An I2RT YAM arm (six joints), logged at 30 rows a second.
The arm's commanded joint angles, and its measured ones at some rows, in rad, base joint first. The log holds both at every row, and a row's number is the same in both.
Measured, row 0:
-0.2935 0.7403 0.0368 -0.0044 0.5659 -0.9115
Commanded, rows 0 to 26:
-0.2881 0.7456 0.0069 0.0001 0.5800 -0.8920
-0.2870 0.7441 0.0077 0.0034 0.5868 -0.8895
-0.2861 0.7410 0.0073 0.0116 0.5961 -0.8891
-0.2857 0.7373 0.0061 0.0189 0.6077 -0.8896
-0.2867 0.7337 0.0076 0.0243 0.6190 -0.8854
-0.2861 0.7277 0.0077 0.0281 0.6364 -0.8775
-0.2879 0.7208 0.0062 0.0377 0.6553 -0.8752
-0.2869 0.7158 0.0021 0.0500 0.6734 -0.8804
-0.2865 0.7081 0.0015 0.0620 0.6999 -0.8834
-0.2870 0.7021 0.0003 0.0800 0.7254 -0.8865
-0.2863 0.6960 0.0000 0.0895 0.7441 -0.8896
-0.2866 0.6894 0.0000 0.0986 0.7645 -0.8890
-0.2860 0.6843 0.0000 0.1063 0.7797 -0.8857
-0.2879 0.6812 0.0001 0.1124 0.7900 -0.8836
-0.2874 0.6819 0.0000 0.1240 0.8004 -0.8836
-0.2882 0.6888 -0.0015 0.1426 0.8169 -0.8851
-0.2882 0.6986 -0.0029 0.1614 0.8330 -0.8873
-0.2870 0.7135 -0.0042 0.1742 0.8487 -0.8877
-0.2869 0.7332 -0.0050 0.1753 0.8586 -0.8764
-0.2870 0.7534 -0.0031 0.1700 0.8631 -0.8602
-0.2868 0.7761 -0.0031 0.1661 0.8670 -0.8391
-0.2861 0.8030 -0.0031 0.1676 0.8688 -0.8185
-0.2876 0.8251 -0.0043 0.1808 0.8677 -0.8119
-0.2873 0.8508 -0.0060 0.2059 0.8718 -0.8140
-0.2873 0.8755 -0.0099 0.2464 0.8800 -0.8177
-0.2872 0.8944 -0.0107 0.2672 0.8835 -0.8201
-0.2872 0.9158 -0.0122 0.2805 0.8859 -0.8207
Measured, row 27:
-0.2924 0.8803 0.0193 0.2005 0.8482 -0.8497
